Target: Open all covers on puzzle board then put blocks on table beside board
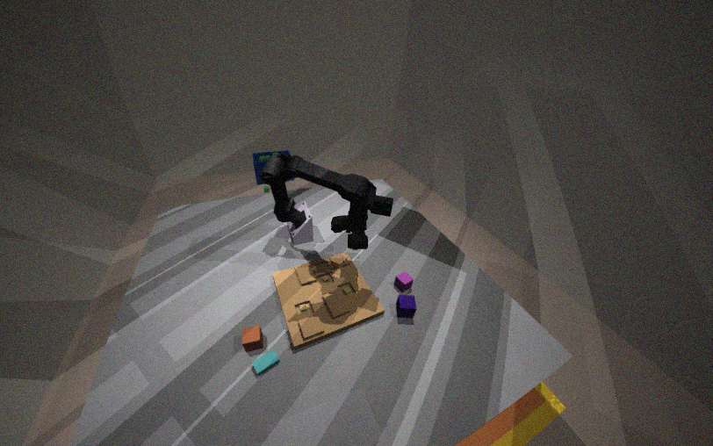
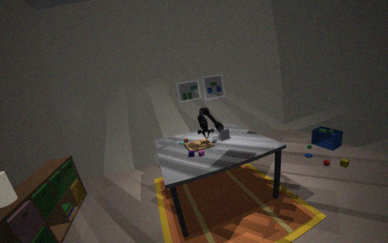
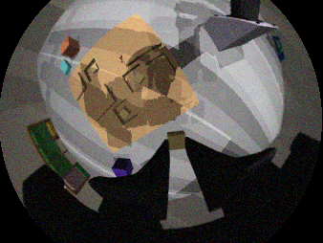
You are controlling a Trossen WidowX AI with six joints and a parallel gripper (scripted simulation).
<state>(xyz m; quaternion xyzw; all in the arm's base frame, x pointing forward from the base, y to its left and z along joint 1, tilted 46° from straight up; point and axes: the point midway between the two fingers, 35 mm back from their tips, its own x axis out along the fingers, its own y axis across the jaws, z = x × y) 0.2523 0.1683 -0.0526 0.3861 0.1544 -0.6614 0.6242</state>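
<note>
My gripper tip is 120 mm to the left of the tan puzzle board, 100 mm above it and 80 mm short of it. Also, from my gripper tip: magenta block: 150 mm to the left, 120 mm ahead, 100 mm below; orange block: 370 mm to the right, 190 mm ahead, 100 mm below; purple block: 220 mm ahead, 100 mm to the left, 100 mm below.
</note>
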